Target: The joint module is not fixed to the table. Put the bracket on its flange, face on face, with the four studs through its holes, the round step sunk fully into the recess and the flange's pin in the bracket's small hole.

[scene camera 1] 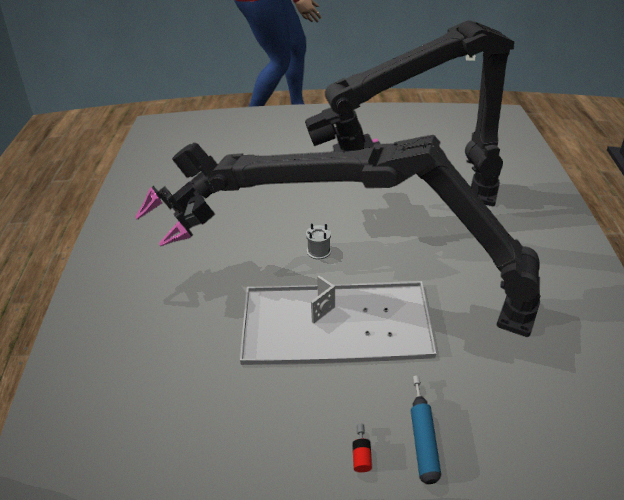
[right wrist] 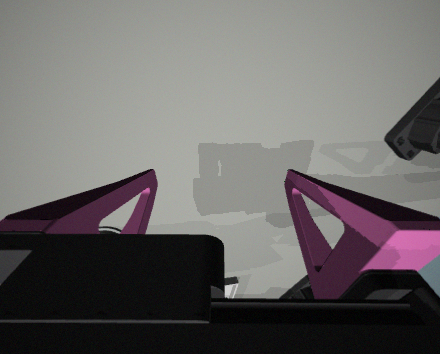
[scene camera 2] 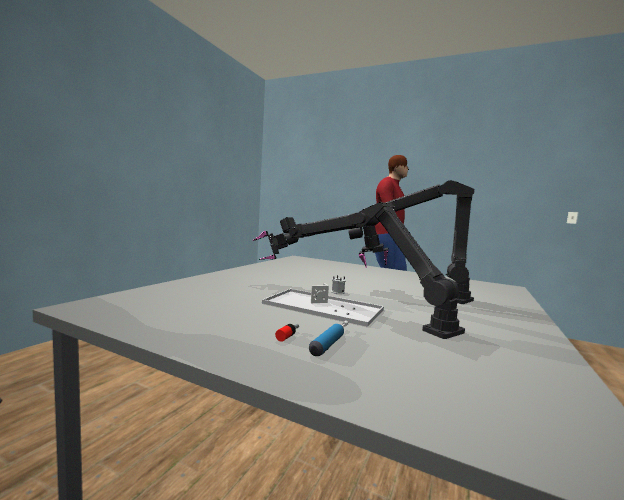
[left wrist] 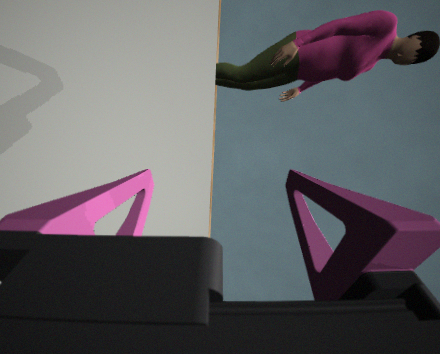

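Where they show: left gripper, fingertip midpoint: (scene camera 1: 148, 231) (scene camera 2: 256, 250) (left wrist: 219, 177); right gripper, fingertip midpoint: (right wrist: 221, 176) (scene camera 2: 376, 266); left arm's base, origin of the base link: (scene camera 1: 518, 314) (right wrist: 299, 289) (scene camera 2: 443, 331); right arm's base, origin of the base link: (scene camera 1: 483, 192) (right wrist: 420, 120) (scene camera 2: 459, 300).
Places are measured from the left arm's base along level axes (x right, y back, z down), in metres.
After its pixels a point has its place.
Note:
The grey cylindrical joint module (scene camera 1: 318, 246) @[x -0.039, y -0.519, z -0.041 m] (scene camera 2: 339, 285) @[x -0.028, y -0.508, z -0.039 m] stands upright on the table behind the tray, its dark studs pointing up. The grey angled bracket (scene camera 1: 318, 309) @[x -0.223, y -0.421, z -0.040 m] (scene camera 2: 315, 301) @[x -0.221, y -0.420, z -0.011 m] stands on edge in the tray, apart from the module, its holed plate facing the scene cameras. My left gripper (scene camera 1: 148, 231) @[x -0.289, y -0.838, z -0.159 m] (scene camera 2: 256, 249) @[x -0.289, y -0.838, z -0.159 m] (left wrist: 219, 177) @[x -0.289, y -0.838, z -0.159 m] is open and empty, high above the table's left part. My right gripper (scene camera 2: 375, 266) @[x 0.204, y -0.515, z -0.116 m] (right wrist: 221, 176) @[x 0.204, y -0.515, z -0.116 m] is open and empty, pointing down above the table behind the module. In scene camera 1 its fingers are mostly hidden behind the left arm.
The shallow white tray (scene camera 1: 281, 333) @[x -0.296, y -0.476, z -0.004 m] (scene camera 2: 375, 319) @[x -0.131, y -0.185, z -0.001 m] also holds several small nuts (scene camera 1: 365, 309) @[x -0.150, y -0.338, z -0.009 m]. A blue-handled driver (scene camera 1: 425, 437) @[x -0.422, y -0.086, z -0.041 m] (scene camera 2: 329, 338) @[x -0.434, y -0.058, z -0.034 m] and a short red driver (scene camera 1: 362, 458) @[x -0.509, y -0.175, z -0.034 m] (scene camera 2: 283, 332) @[x -0.516, y -0.160, z -0.028 m] lie in front of it. The left arm crosses above the table's middle, in front of the right gripper.

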